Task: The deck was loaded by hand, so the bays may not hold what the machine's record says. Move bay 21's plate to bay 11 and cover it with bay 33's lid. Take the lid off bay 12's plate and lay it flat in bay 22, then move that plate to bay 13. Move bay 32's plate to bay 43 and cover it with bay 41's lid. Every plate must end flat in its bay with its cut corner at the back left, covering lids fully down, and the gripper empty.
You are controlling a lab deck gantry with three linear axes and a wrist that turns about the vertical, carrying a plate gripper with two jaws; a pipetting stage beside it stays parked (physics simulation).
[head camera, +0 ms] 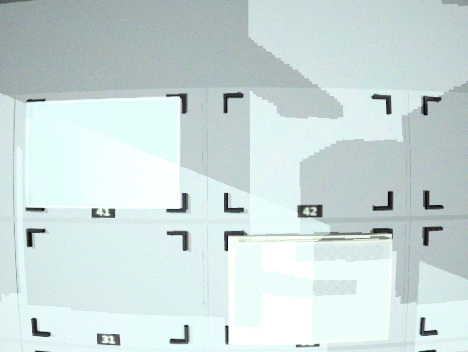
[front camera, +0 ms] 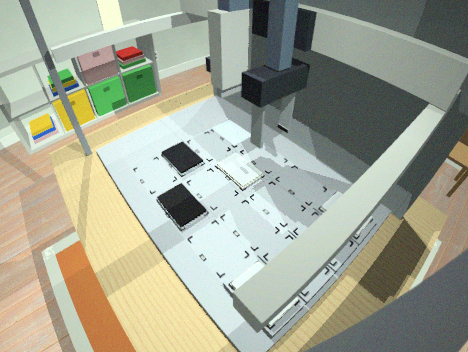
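Where they show: gripper, fingertip midpoint: (front camera: 270,136); robot's base, link origin: (front camera: 134,169).
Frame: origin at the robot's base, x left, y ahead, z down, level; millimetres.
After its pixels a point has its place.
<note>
My gripper (front camera: 270,137) {z -158, x 300, y 300 mm} is open and empty, its jaws high above the back of the deck. A thin pale lid (front camera: 232,132) {z -8, x 363, y 69 mm} (head camera: 103,152) {z -8, x 365, y 68 mm} lies flat in bay 41. A cream plate (front camera: 240,171) {z -15, x 250, y 241 mm} (head camera: 310,290) {z -14, x 260, y 226 mm} sits in bay 32; I cannot tell its cut corner. A black plate (front camera: 182,157) {z -17, x 147, y 74 mm} sits in bay 21. Another black plate (front camera: 182,204) {z -17, x 44, y 235 mm} sits in bay 12; its lid is hard to make out. Bays 42 and 31 hold no plate or lid. No lid shows in bay 33. Bays 11, 13 and 22 show bare deck in the front view.
A pale beam (front camera: 345,215) {z -400, x 30, y 621 mm} crosses the front view and hides part of the deck's right side. Pale pieces (front camera: 247,275) {z -29, x 40, y 504 mm} (front camera: 332,201) {z -29, x 360, y 505 mm} show partly beside it. The parked pipetting stage (front camera: 229,52) stands behind the deck, left of the gripper's column.
</note>
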